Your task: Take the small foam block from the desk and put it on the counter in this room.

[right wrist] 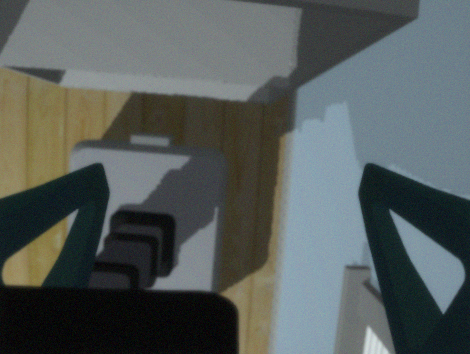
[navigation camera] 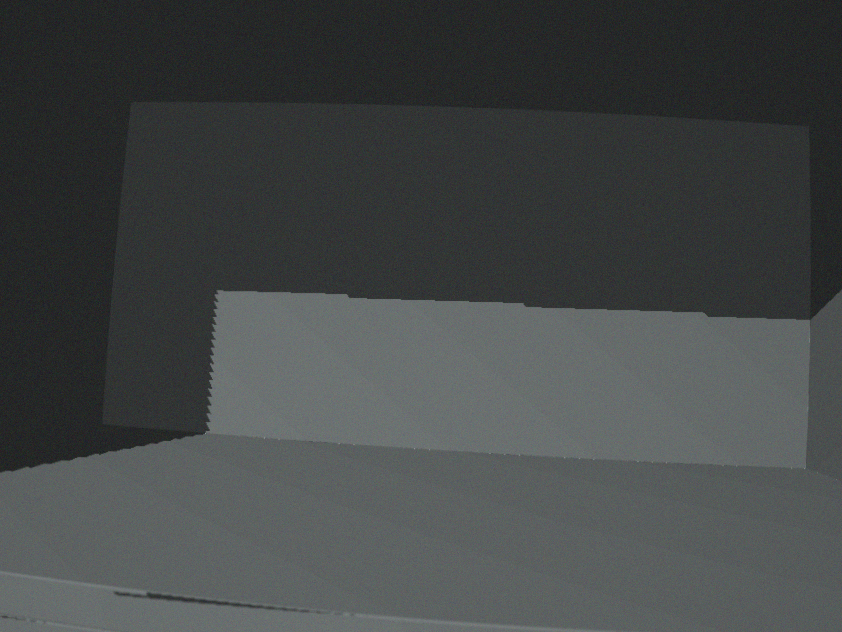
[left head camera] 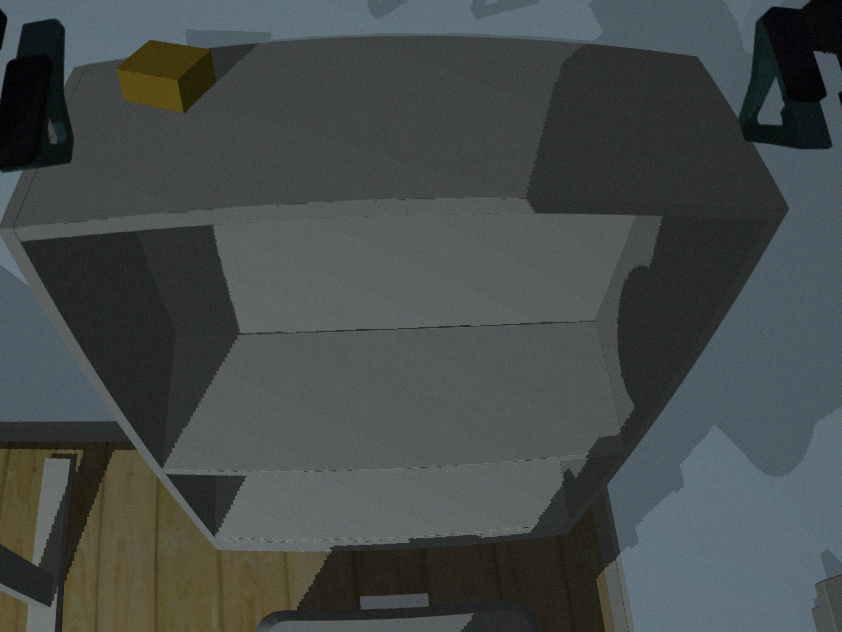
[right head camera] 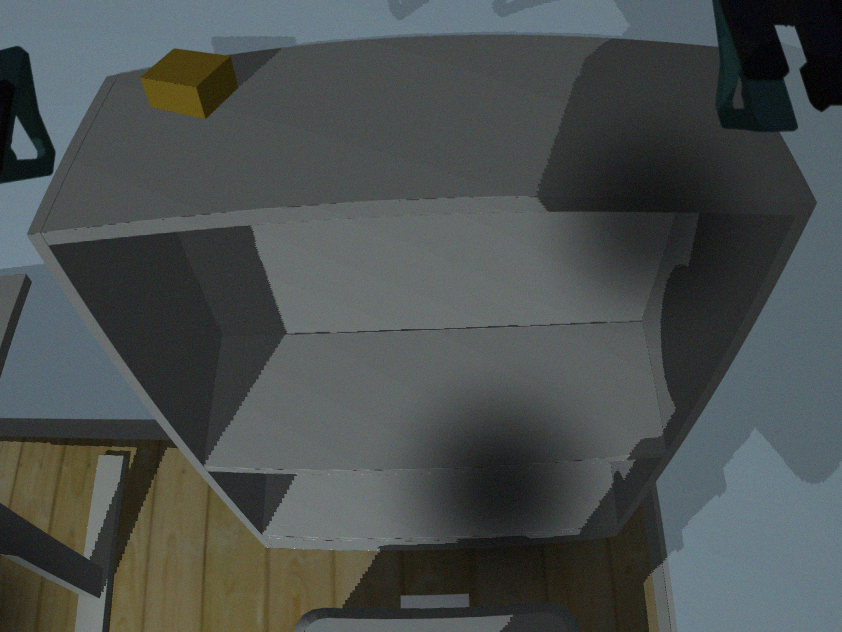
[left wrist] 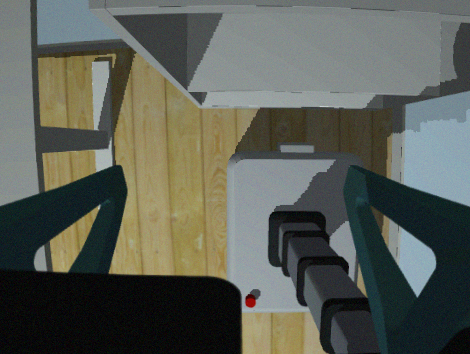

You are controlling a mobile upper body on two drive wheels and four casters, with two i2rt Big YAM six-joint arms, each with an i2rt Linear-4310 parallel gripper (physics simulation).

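Places are measured from the left arm's base along level axes (x left, y ahead, z down), in metres.
Pixels of known places: left gripper, fingertip midpoint: (left wrist: 235, 178); right gripper, fingertip midpoint: (right wrist: 233, 177) (left head camera: 805, 129) (right head camera: 794, 114).
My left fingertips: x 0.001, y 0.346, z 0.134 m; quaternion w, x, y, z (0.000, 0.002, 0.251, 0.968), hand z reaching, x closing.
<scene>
Ahead of a thing's pixels: the offset from my left fingertips to its top centre. "*": to the spot under its first point. Level surfaces: height alone.
The small yellow foam block @(dx +0.013, dy +0.356, dz +0.171 m) (left head camera: 163, 74) (right head camera: 187, 81) sits on the far left part of the desk's grey top. The desk @(dz +0.215 m) (left head camera: 380, 129) (right head camera: 408, 129) is open-fronted, and part of it shows in the left wrist view (left wrist: 325, 55) and the right wrist view (right wrist: 150, 40). My left gripper (left wrist: 235, 178) is open and empty, pointing down over the floor and my base; in the head views it is partly cut off at the left edge, left of the block. My right gripper (right wrist: 233, 177) is open and empty, at the far right, away from the block. I cannot identify the counter.
My pale base (left wrist: 255, 200) (right wrist: 115, 170) stands on the wooden floor @(dz +1.276 m) (left wrist: 175, 175) (right wrist: 50, 110) in front of the desk. A grey panel (left wrist: 15, 100) (right head camera: 8, 306) stands at the left. A light box-like thing (right wrist: 352, 300) shows at the lower right. The navigation view faces the desk's inner back @(* dx -0.264, dy +0.427, dz +1.101 m) (navigation camera: 476, 380).
</scene>
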